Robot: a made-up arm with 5 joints.
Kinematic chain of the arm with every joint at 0, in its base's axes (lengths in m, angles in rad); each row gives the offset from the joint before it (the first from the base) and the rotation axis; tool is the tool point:
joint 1: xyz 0 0 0.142 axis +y
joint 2: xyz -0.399 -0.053 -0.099 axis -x
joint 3: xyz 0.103 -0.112 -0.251 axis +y
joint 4: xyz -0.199 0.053 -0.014 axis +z
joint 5: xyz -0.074 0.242 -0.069 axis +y
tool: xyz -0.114 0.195 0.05
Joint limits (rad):
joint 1: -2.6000..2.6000
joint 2: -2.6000..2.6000
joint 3: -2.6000..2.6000
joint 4: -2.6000..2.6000
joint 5: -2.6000..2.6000
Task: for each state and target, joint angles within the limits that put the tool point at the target. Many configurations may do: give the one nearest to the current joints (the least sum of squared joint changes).
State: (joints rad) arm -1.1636 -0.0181 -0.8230 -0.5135 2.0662
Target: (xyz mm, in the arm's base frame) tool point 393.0 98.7 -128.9
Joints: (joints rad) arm -1.4628 0.4793 -0.7325 -0.6018 2.1906
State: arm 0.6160 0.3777 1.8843 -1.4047 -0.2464
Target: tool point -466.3 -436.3 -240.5
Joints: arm 0.1605 0.7527 1.7040 -1.9520 -0.2809
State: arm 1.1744 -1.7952 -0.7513 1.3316 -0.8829
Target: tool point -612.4 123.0 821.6
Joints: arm 0.6500 -1.8356 0.2134 0.5458 -0.6921
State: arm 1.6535 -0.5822 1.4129 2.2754 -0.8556
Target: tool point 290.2 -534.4 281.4
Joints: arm 2.4821 -0.1410 1.7988 2.1342 -0.7797
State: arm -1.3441 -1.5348 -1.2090 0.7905 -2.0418
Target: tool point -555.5 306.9 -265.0
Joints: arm -1.6696 -2.2314 -0.9914 0.3920 -2.1731
